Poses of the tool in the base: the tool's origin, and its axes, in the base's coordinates. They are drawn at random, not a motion.
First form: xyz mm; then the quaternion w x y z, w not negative.
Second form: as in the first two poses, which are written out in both.
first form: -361, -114, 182, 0.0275, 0.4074, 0.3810, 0.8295
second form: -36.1, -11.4, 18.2, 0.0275, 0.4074, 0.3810, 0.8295
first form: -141, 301, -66, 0.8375, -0.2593, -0.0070, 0.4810
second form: -14.1, 30.1, -6.6, 0.8375, -0.2593, -0.0070, 0.4810
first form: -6, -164, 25, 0.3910, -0.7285, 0.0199, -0.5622
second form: -0.6, -16.4, 2.5, 0.3910, -0.7285, 0.0199, -0.5622
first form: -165, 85, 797, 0.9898, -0.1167, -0.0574, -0.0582
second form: -16.5, 8.5, 79.7, 0.9898, -0.1167, -0.0574, -0.0582
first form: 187, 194, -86, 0.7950, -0.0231, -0.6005, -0.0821
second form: 18.7, 19.4, -8.6, 0.7950, -0.0231, -0.6005, -0.0821
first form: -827, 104, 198, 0.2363, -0.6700, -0.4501, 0.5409
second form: -82.7, 10.4, 19.8, 0.2363, -0.6700, -0.4501, 0.5409
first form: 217, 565, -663, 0.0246, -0.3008, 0.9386, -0.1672
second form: 21.7, 56.5, -66.3, 0.0246, -0.3008, 0.9386, -0.1672
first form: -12, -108, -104, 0.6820, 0.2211, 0.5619, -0.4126
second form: -1.2, -10.8, -10.4, 0.6820, 0.2211, 0.5619, -0.4126
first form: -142, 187, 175, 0.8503, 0.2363, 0.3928, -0.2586
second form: -14.2, 18.7, 17.5, 0.8503, 0.2363, 0.3928, -0.2586
